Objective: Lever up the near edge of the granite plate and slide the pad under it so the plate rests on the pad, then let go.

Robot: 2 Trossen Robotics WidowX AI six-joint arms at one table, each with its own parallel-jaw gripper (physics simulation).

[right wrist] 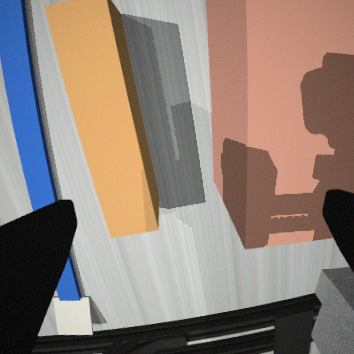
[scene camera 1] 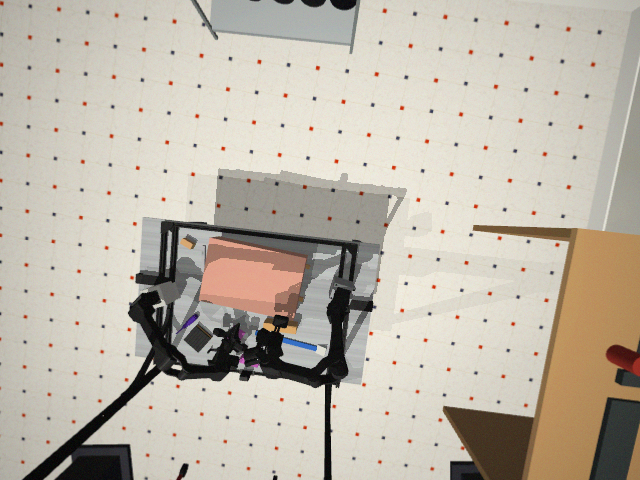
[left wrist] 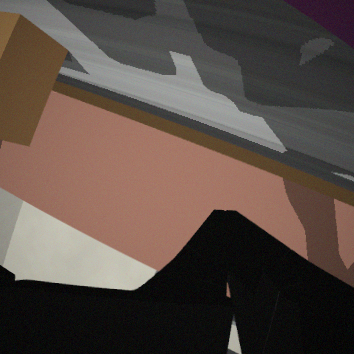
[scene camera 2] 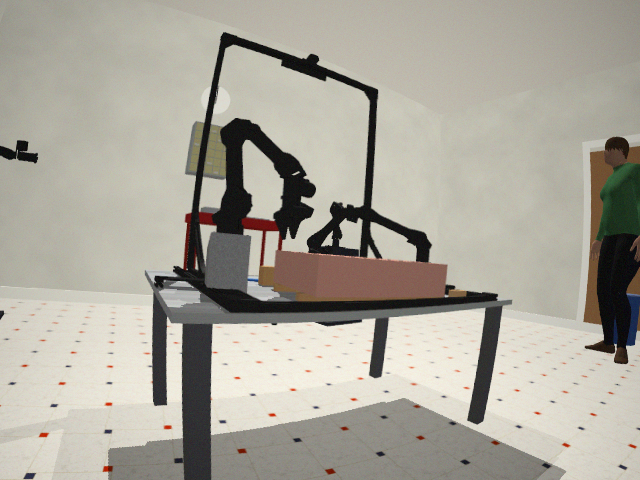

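Pixels of known places: left gripper, between the fingertips: (scene camera 1: 239,323) (left wrist: 222,220); right gripper, between the fingertips: (right wrist: 201,206) (scene camera 1: 280,327) (scene camera 2: 288,239); left arm's base, origin of its link: (scene camera 1: 152,298); right arm's base, origin of its link: (scene camera 1: 342,294) (scene camera 2: 228,241).
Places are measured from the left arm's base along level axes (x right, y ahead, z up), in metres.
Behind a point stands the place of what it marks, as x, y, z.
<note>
The granite plate, a thick pink slab (scene camera 1: 242,273) @(0.001, 0.452, 0.005) (scene camera 2: 382,279) @(-0.079, 0.584, -0.047) (left wrist: 150,165) @(0.189, 0.438, -0.068) (right wrist: 285,65) @(0.223, 0.541, 0.005), lies over thin wooden strips; one strip shows along its bottom edge in the left wrist view. The pad, an orange-tan block (scene camera 1: 292,327) @(0.334, 0.589, -0.053) (scene camera 2: 266,275) @(0.332, 0.597, -0.083) (left wrist: 30,90) @(0.286, 0.451, -0.084) (right wrist: 100,115) @(0.320, 0.516, -0.053), lies beside the plate's near edge with a gap between them. My left gripper (scene camera 1: 238,327) @(0.246, 0.334, -0.063) (left wrist: 222,220) @(0.246, 0.334, -0.063) is shut and empty, its tips in front of the plate's near face; contact cannot be told. My right gripper (scene camera 2: 290,235) @(0.284, 0.559, 0.044) (right wrist: 201,206) @(0.284, 0.559, 0.044) is open and empty, above the table near the pad.
A blue bar (scene camera 1: 302,344) @(0.458, 0.599, -0.109) (right wrist: 22,100) @(0.384, 0.466, -0.109) with a white end lies beside the pad. A purple tool (scene camera 1: 188,322) @(0.182, 0.067, -0.090), a dark ribbed block (scene camera 1: 197,337) @(0.271, 0.086, -0.093) and magenta pieces (scene camera 1: 241,333) lie near the left gripper. A small wooden block (scene camera 1: 188,241) @(-0.217, 0.201, -0.089) lies at the upper left. A black frame surrounds the table.
</note>
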